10 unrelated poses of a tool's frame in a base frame.
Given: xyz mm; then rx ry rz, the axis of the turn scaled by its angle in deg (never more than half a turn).
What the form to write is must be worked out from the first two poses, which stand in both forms.
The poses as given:
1: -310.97 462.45 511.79 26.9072 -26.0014 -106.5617
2: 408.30 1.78 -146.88 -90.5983 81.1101 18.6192
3: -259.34 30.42 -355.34 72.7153 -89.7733 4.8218
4: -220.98 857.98 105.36 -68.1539 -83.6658 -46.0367
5: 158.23 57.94 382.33 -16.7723 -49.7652 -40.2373
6: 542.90 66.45 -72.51 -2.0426 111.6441 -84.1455
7: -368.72 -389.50 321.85 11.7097 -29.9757 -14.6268
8: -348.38 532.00 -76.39 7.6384 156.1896 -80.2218
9: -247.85 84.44 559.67 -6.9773 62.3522 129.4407
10: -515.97 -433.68 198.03 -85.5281 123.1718 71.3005
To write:
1: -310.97 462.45 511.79 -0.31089 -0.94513 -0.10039 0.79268 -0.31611 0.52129
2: 408.30 1.78 -146.88 0.29301 -0.62326 -0.72505 -0.87707 0.12669 -0.46335
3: -259.34 30.42 -355.34 0.13400 -0.66184 0.73757 -0.73703 0.43097 0.52062
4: -220.98 857.98 105.36 0.03337 0.25579 0.96616 0.95304 0.28300 -0.10784
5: 158.23 57.94 382.33 0.44250 -0.44268 0.77989 0.66991 0.74132 0.04069
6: 542.90 66.45 -72.51 -0.76362 -0.40888 -0.49970 0.36773 0.36072 -0.85712
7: -368.72 -389.50 321.85 0.83587 -0.29118 0.46534 0.18761 0.94821 0.25634
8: -348.38 532.00 -76.39 -0.99348 0.04334 -0.10544 0.11094 0.58011 -0.80695
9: -247.85 84.44 559.67 -0.80317 0.49289 -0.33463 -0.56890 -0.46782 0.67639
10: -515.97 -433.68 198.03 -0.44766 -0.64935 -0.61477 -0.85650 0.11384 0.50343
